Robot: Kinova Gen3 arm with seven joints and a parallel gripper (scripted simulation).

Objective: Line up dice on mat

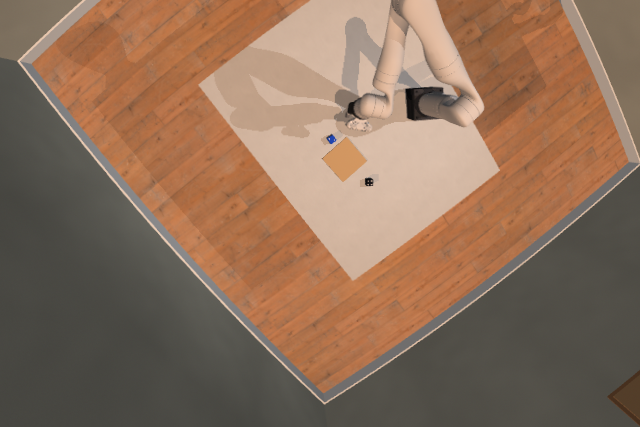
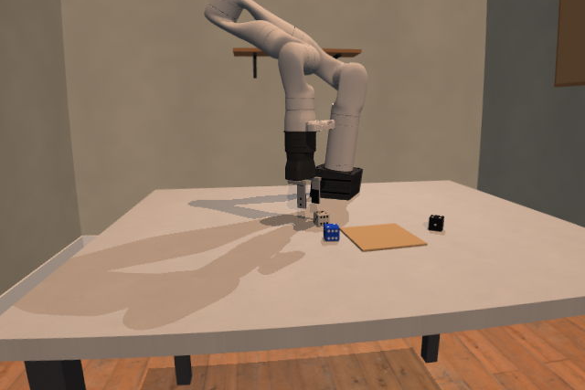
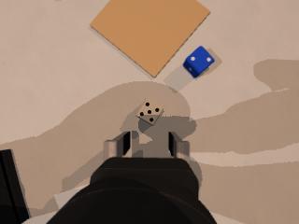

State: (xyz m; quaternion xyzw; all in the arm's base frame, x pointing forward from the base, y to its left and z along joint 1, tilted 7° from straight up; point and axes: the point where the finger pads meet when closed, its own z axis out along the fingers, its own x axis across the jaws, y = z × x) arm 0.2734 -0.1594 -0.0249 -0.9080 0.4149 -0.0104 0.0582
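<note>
My hand is 40 mm above the white die, 30 mm short of it and 20 mm to the right of it. From my hand the other things lie so: mat: 140 mm ahead, 130 mm to the left, 60 mm below; blue die: 130 mm ahead, 40 mm below, 20 mm to the left.
</note>
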